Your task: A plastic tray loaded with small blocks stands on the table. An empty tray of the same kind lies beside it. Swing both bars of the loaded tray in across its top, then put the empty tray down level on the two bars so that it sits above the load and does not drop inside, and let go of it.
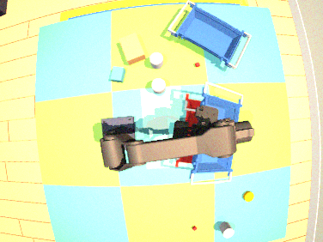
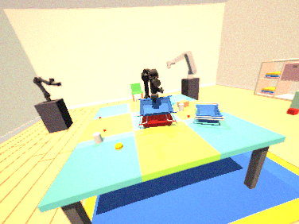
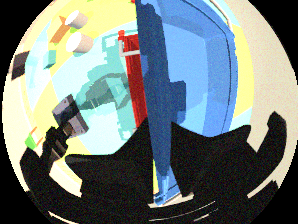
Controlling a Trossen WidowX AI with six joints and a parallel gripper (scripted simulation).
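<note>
The blue tray lies 80 mm ahead of my gripper tip and 20 mm to the right of it. Also, from my gripper tip: teal block (280 mm behind, 290 mm to the left, 150 mm below); then tan block (200 mm behind, 400 mm to the left, 150 mm below); then yellow disc (240 mm ahead, 360 mm to the right, 170 mm below).
</note>
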